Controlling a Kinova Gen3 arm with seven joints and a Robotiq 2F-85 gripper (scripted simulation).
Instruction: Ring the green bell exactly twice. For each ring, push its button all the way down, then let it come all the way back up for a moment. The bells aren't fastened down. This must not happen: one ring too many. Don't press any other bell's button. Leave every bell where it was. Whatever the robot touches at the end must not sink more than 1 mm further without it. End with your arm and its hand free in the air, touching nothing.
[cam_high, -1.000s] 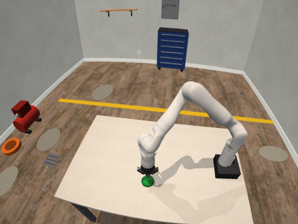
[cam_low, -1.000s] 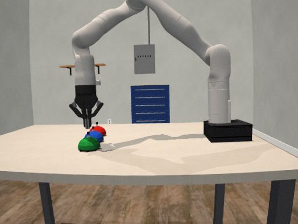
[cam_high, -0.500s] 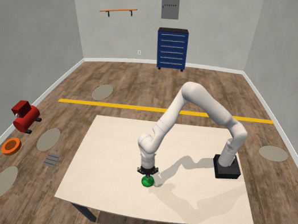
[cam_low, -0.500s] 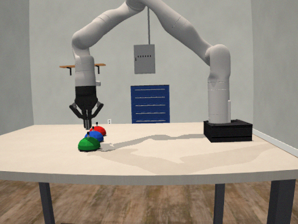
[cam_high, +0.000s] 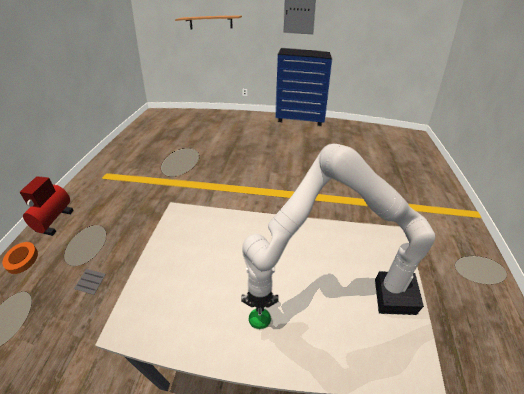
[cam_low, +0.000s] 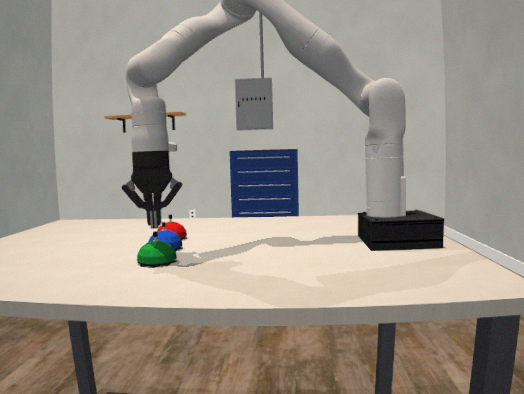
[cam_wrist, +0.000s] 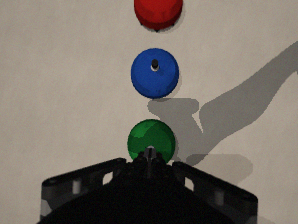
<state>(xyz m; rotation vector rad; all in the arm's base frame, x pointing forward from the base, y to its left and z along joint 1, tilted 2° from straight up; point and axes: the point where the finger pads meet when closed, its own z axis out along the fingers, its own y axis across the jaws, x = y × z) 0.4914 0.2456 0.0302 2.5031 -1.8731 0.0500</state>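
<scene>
My gripper is now 5 cm above the green bell. From my hand the other things lie so: red bell: 23 cm to the right, 7 cm ahead, 5 cm below; blue bell: 12 cm to the right, 5 cm below, 3 cm ahead.
</scene>
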